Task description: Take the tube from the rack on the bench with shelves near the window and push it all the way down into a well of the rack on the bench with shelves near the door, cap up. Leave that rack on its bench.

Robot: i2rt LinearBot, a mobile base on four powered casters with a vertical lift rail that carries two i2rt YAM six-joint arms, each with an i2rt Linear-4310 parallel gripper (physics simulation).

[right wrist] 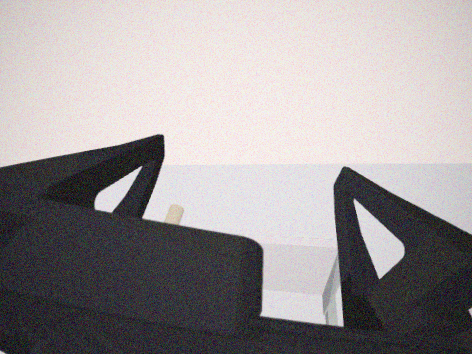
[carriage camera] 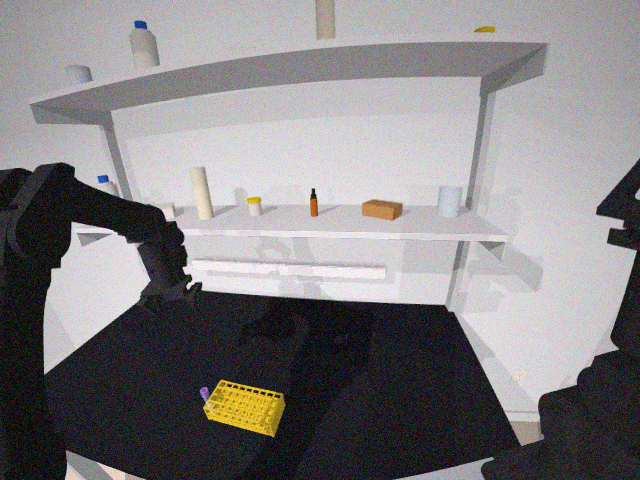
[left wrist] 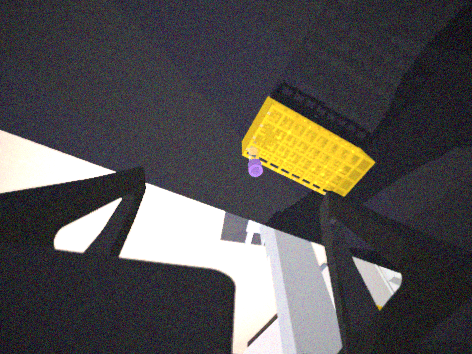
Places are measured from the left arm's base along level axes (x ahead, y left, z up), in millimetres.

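Pixels of known places: left gripper, fingertip midpoint: (carriage camera: 180,315) (left wrist: 234,189); right gripper, fingertip midpoint: (right wrist: 252,160); right arm's base, link origin: (carriage camera: 556,476).
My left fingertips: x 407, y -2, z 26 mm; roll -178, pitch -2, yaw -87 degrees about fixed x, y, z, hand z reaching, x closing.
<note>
Ahead of a thing's pixels: the offset from my left fingertips to its top centre. "*": to the spot under its first point. Level surfaces: height alone.
A yellow tube rack {79 mm back, 133 mm right, 245 mm down} (carriage camera: 247,408) (left wrist: 310,145) stands on the black bench top {302 mm down} (carriage camera: 413,382) (left wrist: 150,90), left of the middle near the front edge in the carriage view. A tube with a purple cap {84 mm back, 41 mm right, 182 mm down} (carriage camera: 204,393) (left wrist: 255,168) stands cap up in a well at the rack's left end; its lower part is partly hidden by the rack. My left gripper (carriage camera: 170,299) (left wrist: 234,189) is open and empty, above the bench and behind the rack, apart from the tube. My right gripper (right wrist: 252,160) is open and empty, facing the wall. A second rack does not show.
A shelf (carriage camera: 330,234) behind the bench bears a cream cylinder {* 327 mm ahead, 5 mm left, 248 mm up} (carriage camera: 201,193), a yellow-lidded jar {* 319 mm ahead, 171 mm right, 191 mm up} (carriage camera: 254,206), an amber bottle {* 269 mm ahead, 372 mm right, 194 mm up} (carriage camera: 313,205), a brown box {* 205 mm ahead, 580 mm right, 185 mm up} (carriage camera: 381,209) and a pale cup {* 176 mm ahead, 794 mm right, 208 mm up} (carriage camera: 449,201). An upper shelf {593 mm up} (carriage camera: 330,56) overhangs the back. A white bar (carriage camera: 289,269) runs below the shelves.
</note>
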